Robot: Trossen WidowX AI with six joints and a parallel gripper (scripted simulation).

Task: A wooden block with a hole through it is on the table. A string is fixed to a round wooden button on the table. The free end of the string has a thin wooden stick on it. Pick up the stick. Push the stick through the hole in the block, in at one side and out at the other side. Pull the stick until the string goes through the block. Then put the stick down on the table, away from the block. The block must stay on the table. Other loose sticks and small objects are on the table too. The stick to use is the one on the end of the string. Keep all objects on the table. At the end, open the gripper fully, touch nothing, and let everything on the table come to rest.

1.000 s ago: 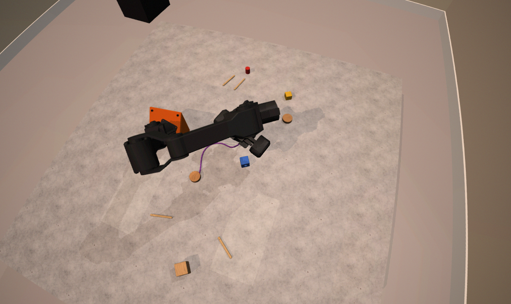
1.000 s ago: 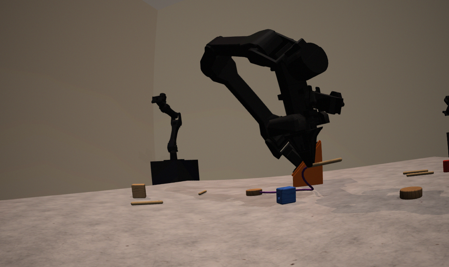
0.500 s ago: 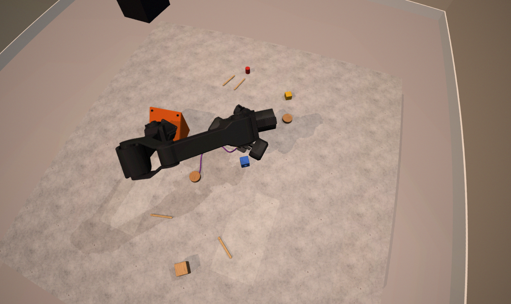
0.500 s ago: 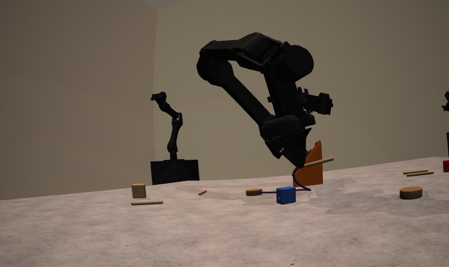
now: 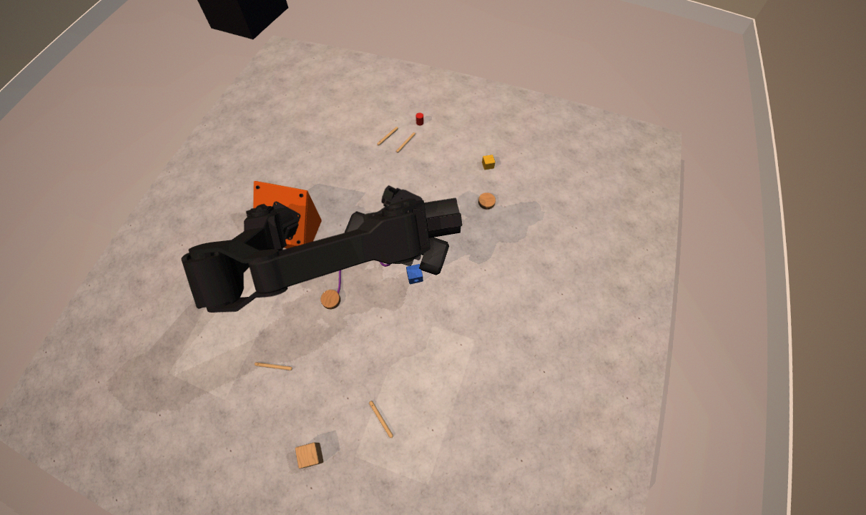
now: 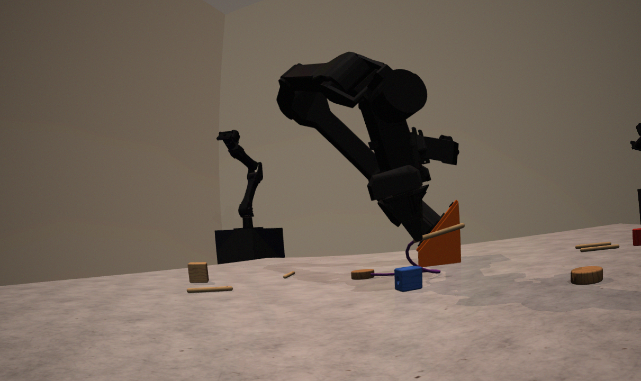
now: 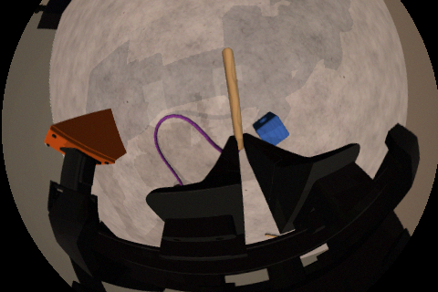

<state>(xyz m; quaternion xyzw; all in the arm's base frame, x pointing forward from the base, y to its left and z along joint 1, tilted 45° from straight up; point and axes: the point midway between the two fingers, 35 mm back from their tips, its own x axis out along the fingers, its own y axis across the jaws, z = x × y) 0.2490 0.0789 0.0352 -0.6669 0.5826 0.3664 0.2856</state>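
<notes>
Right now my gripper tip is 40 mm short of the blue block, 10 mm to the left of it and 50 mm above it. The rest, counted from my gripper tip: thin wooden stick 10 mm to the left; then wooden disc 110 mm ahead, 240 mm to the left, 60 mm below; then round wooden button 90 mm behind, 130 mm to the right, 60 mm below.
</notes>
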